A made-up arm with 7 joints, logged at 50 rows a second.
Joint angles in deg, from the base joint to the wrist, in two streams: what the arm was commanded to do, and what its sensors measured. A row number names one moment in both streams.
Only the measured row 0 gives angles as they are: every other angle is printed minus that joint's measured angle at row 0.
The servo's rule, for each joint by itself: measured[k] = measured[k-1] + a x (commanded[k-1-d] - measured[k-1]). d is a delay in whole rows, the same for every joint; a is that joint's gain. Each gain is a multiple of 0.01, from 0.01 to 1. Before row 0 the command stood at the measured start. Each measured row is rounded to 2 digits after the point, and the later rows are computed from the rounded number. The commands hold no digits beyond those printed.
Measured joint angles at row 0:
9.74, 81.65, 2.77, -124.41, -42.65, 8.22, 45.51
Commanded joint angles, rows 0 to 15:
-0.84, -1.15, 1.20, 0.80, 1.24, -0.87, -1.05
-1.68, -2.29, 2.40, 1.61, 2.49, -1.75, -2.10
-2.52, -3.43, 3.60, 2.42, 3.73, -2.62, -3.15
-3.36, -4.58, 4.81, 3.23, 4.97, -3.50, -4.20
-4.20, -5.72, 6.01, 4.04, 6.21, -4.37, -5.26
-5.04, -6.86, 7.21, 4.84, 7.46, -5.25, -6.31
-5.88, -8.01, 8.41, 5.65, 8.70, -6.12, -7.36
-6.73, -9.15, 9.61, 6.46, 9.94, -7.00, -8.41
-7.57, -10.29, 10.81, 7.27, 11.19, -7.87, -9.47
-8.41, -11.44, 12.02, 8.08, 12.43, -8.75, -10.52
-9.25, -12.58, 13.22, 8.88, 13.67, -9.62, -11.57
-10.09, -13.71, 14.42, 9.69, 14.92, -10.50, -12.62
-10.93, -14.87, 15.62, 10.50, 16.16, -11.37, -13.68
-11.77, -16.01, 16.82, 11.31, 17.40, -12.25, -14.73
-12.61, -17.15, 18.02, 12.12, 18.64, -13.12, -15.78
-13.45, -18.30, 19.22, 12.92, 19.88, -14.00, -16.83
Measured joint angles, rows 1 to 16:
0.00, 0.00, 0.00, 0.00, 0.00, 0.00, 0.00
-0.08, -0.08, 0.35, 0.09, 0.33, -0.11, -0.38
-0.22, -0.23, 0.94, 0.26, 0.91, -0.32, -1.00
-0.43, -0.45, 1.71, 0.50, 1.67, -0.62, -1.77
-0.69, -0.74, 2.61, 0.80, 2.56, -0.99, -2.64
-1.01, -1.09, 3.60, 1.16, 3.55, -1.43, -3.58
-1.37, -1.49, 4.65, 1.56, 4.61, -1.93, -4.56
-1.78, -1.95, 5.74, 2.01, 5.71, -2.47, -5.57
-2.23, -2.45, 6.86, 2.50, 6.85, -3.06, -6.59
-2.71, -3.00, 8.01, 3.02, 8.02, -3.69, -7.63
-3.22, -3.59, 9.17, 3.58, 9.21, -4.35, -8.67
-3.76, -4.22, 10.34, 4.16, 10.41, -5.04, -9.71
-4.33, -4.88, 11.52, 4.77, 11.63, -5.75, -10.76
-4.92, -5.58, 12.71, 5.40, 12.85, -6.48, -11.81
-5.54, -6.31, 13.90, 6.05, 14.08, -7.23, -12.86
-6.18, -7.07, 15.09, 6.72, 15.31, -8.00, -13.91
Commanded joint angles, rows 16 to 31:
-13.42, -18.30, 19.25, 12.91, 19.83, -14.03, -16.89
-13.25, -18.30, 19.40, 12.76, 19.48, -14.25, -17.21
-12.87, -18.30, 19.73, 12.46, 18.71, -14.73, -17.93
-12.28, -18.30, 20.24, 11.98, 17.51, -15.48, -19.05
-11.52, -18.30, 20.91, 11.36, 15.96, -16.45, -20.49
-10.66, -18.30, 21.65, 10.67, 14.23, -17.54, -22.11
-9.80, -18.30, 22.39, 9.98, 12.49, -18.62, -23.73
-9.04, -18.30, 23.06, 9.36, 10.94, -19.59, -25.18
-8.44, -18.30, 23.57, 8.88, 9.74, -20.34, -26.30
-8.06, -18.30, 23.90, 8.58, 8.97, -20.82, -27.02
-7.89, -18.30, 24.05, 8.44, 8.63, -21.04, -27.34
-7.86, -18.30, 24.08, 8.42, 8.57, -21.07, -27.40
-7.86, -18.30, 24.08, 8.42, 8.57, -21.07, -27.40
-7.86, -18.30, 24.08, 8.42, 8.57, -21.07, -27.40
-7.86, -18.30, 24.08, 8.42, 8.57, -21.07, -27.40
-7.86, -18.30, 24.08, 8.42, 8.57, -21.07, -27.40
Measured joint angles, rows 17 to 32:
-6.83, -7.86, 16.29, 7.40, 16.54, -8.78, -14.96
-7.42, -8.59, 17.15, 8.01, 17.43, -9.46, -15.65
-7.94, -9.27, 17.80, 8.53, 17.98, -10.08, -16.21
-8.38, -9.90, 18.36, 8.96, 18.18, -10.68, -16.83
-8.73, -10.49, 18.91, 9.29, 18.00, -11.30, -17.63
-8.98, -11.04, 19.49, 9.52, 17.45, -11.97, -18.66
-9.13, -11.55, 20.12, 9.65, 16.58, -12.69, -19.90
-9.19, -12.02, 20.78, 9.69, 15.48, -13.46, -21.28
-9.18, -12.46, 21.44, 9.65, 14.25, -14.26, -22.68
-9.11, -12.87, 22.06, 9.57, 13.03, -15.05, -23.98
-9.02, -13.25, 22.59, 9.46, 11.93, -15.80, -25.07
-8.92, -13.60, 23.01, 9.35, 11.04, -16.48, -25.89
-8.82, -13.93, 23.32, 9.25, 10.37, -17.08, -26.43
-8.73, -14.24, 23.54, 9.16, 9.88, -17.60, -26.78
-8.65, -14.52, 23.70, 9.08, 9.53, -18.05, -27.00
-8.58, -14.78, 23.81, 9.01, 9.27, -18.44, -27.14

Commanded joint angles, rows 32 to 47:
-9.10, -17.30, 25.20, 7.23, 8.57, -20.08, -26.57
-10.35, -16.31, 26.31, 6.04, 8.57, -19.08, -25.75
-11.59, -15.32, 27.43, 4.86, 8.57, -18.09, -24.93
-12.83, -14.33, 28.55, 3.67, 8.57, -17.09, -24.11
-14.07, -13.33, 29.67, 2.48, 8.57, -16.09, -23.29
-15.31, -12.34, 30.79, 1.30, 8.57, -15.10, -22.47
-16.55, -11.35, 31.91, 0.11, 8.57, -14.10, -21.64
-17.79, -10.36, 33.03, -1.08, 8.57, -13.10, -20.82
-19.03, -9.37, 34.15, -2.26, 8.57, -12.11, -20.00
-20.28, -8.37, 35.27, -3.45, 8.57, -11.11, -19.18
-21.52, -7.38, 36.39, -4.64, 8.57, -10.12, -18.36
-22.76, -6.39, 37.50, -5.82, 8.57, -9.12, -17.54
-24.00, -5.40, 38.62, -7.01, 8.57, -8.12, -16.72
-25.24, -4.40, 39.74, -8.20, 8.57, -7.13, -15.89
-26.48, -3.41, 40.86, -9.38, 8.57, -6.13, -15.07
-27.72, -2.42, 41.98, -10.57, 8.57, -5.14, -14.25
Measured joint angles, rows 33 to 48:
-8.52, -15.03, 23.89, 8.95, 9.08, -18.78, -27.23
-8.57, -15.19, 24.27, 8.76, 8.94, -18.95, -26.99
-8.73, -15.27, 24.86, 8.46, 8.84, -18.97, -26.54
-8.99, -15.27, 25.61, 8.06, 8.77, -18.86, -25.96
-9.34, -15.20, 26.46, 7.58, 8.72, -18.63, -25.29
-9.77, -15.07, 27.39, 7.02, 8.68, -18.30, -24.57
-10.27, -14.88, 28.38, 6.39, 8.65, -17.88, -23.81
-10.84, -14.63, 29.40, 5.70, 8.63, -17.39, -23.03
-11.47, -14.33, 30.45, 4.95, 8.61, -16.83, -22.23
-12.15, -13.98, 31.52, 4.16, 8.60, -16.22, -21.43
-12.88, -13.59, 32.61, 3.32, 8.59, -15.56, -20.62
-13.66, -13.16, 33.71, 2.44, 8.58, -14.85, -19.81
-14.48, -12.69, 34.81, 1.53, 8.58, -14.11, -18.99
-15.34, -12.18, 35.91, 0.59, 8.58, -13.33, -18.17
-16.23, -11.64, 37.02, -0.38, 8.58, -12.52, -17.35
-17.15, -11.06, 38.13, -1.37, 8.58, -11.69, -16.53

